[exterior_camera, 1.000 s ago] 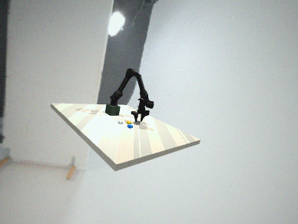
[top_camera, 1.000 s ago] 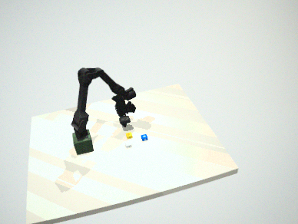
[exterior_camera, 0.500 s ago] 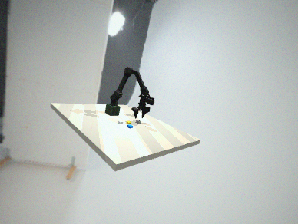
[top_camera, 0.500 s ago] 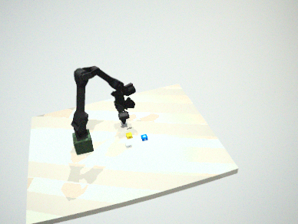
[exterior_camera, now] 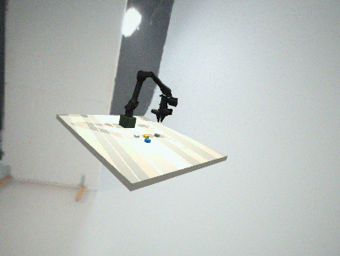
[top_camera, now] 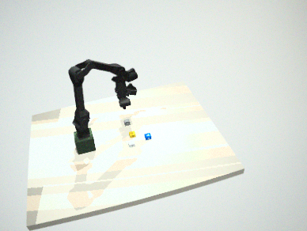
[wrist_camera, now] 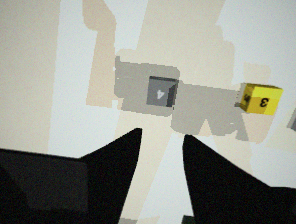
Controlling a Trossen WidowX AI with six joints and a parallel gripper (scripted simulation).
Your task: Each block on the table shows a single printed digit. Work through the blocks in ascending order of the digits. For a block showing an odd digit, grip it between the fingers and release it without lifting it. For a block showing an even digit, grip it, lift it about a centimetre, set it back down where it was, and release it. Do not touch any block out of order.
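Now: gripper tip 70 mm short of the blue block, 180 mm to the left of it and 110 mm above it. Also, from my gripper tip: grey block: 110 mm below; then yellow block: 10 mm behind, 120 mm to the right, 110 mm below; then white block: 40 mm behind, 190 mm to the right, 110 mm below.
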